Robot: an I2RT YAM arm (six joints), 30 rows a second.
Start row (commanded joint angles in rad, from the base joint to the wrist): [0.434, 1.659, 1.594, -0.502, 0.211, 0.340]
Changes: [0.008, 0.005, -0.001, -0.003, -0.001, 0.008]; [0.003, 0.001, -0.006, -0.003, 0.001, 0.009]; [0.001, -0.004, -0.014, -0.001, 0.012, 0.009]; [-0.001, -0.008, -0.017, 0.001, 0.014, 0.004]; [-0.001, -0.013, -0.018, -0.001, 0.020, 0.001]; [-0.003, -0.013, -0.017, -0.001, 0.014, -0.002]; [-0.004, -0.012, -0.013, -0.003, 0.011, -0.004]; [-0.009, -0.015, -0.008, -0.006, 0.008, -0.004]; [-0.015, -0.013, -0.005, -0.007, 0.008, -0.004]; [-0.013, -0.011, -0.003, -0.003, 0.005, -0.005]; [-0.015, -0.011, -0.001, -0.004, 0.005, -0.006]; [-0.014, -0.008, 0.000, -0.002, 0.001, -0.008]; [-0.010, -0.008, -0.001, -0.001, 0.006, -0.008]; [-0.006, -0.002, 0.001, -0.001, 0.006, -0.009]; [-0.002, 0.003, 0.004, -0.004, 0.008, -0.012]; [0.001, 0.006, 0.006, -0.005, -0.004, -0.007]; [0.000, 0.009, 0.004, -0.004, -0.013, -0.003]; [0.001, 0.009, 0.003, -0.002, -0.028, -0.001]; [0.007, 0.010, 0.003, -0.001, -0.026, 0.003]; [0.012, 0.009, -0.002, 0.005, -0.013, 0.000]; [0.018, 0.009, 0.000, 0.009, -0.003, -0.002]
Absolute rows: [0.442, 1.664, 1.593, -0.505, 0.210, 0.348]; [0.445, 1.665, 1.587, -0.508, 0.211, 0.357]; [0.446, 1.661, 1.573, -0.509, 0.223, 0.366]; [0.445, 1.653, 1.556, -0.508, 0.237, 0.370]; [0.444, 1.640, 1.538, -0.509, 0.257, 0.371]; [0.441, 1.627, 1.521, -0.510, 0.271, 0.369]; [0.437, 1.615, 1.508, -0.513, 0.282, 0.365]; [0.428, 1.600, 1.500, -0.519, 0.290, 0.361]; [0.413, 1.587, 1.495, -0.526, 0.298, 0.357]; [0.400, 1.576, 1.492, -0.529, 0.303, 0.352]; [0.385, 1.565, 1.491, -0.533, 0.308, 0.346]; [0.371, 1.557, 1.491, -0.535, 0.309, 0.338]; [0.361, 1.549, 1.490, -0.536, 0.315, 0.330]; [0.355, 1.547, 1.491, -0.537, 0.321, 0.321]; [0.353, 1.550, 1.495, -0.541, 0.329, 0.309]; [0.354, 1.556, 1.501, -0.546, 0.325, 0.302]; [0.354, 1.565, 1.505, -0.550, 0.312, 0.299]; [0.355, 1.574, 1.508, -0.552, 0.284, 0.298]; [0.362, 1.584, 1.511, -0.553, 0.258, 0.301]; [0.374, 1.593, 1.509, -0.548, 0.245, 0.301]; [0.392, 1.602, 1.509, -0.539, 0.242, 0.299]
